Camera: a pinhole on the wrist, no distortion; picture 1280 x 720 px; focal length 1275.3 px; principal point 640.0 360.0 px. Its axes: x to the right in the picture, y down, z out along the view. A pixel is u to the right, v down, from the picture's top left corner.
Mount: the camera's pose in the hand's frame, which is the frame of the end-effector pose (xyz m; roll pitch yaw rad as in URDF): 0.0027 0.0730 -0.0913 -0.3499 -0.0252 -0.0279
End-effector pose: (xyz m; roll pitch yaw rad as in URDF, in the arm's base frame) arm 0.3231 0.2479 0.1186 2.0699 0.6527 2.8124
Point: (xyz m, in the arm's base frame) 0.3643 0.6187 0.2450
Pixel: 598.0 684.5
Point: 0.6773 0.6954 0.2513
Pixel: 159.7 278.3
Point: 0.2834 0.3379 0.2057
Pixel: 621.6 571.4
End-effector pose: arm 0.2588 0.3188 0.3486 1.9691 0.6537 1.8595
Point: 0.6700 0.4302 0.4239
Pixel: 511.2 286.7
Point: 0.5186 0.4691 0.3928
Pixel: 754.5 333.5
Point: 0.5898 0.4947 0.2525
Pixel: 1012.0 34.5
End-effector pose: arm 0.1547 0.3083 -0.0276 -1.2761 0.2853 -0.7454
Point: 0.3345 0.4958 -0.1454
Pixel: 796.1 354.0
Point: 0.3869 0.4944 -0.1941
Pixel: 960.2 479.6
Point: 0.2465 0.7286 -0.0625
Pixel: 75.4 264.7
